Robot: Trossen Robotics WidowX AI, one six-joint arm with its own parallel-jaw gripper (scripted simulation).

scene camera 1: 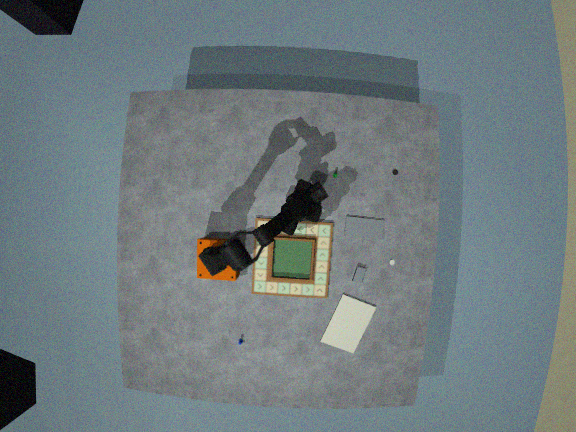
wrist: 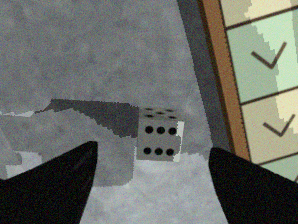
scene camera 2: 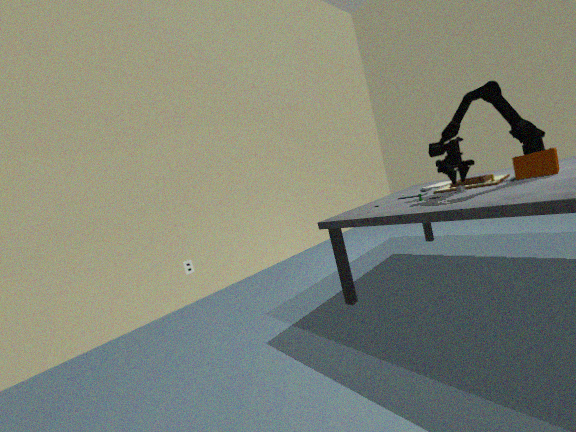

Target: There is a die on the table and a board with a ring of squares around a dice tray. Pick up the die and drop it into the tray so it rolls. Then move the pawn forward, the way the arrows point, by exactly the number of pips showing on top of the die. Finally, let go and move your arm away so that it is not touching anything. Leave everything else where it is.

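There's a white card here that I can see, and a green tray as well. As for my gripper, it's open and it's holding nothing.
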